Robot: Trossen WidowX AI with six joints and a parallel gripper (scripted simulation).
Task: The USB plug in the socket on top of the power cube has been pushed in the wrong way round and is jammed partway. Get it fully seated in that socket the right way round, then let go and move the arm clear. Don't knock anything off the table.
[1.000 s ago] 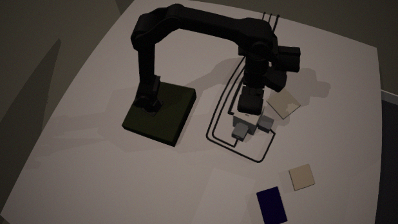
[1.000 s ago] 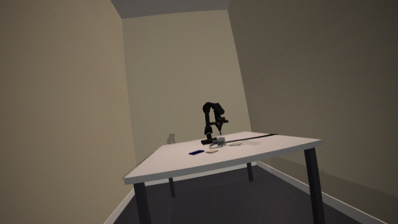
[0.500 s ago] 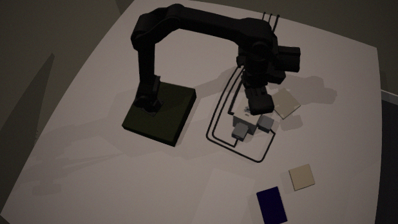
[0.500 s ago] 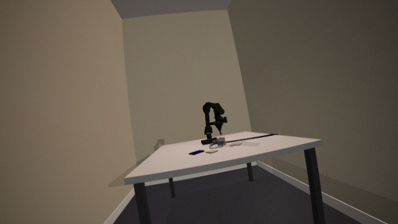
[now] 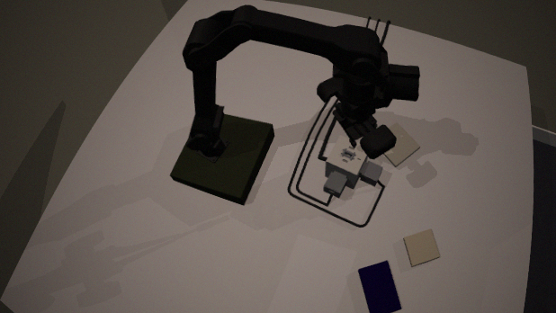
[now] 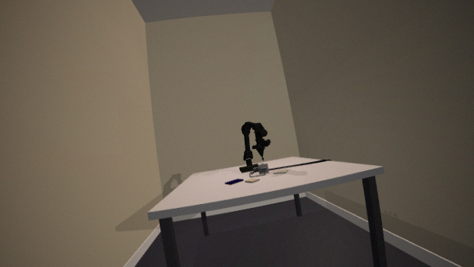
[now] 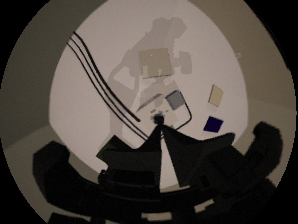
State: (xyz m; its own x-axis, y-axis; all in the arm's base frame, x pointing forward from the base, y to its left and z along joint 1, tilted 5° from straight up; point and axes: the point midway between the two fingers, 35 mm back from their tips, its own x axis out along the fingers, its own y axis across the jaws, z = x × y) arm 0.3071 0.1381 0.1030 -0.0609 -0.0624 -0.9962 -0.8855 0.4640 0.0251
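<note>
My gripper tip is now 20 mm above the USB plug. Also, from my gripper tip: card 210 mm ahead, 230 mm to the right, 130 mm below.
</note>
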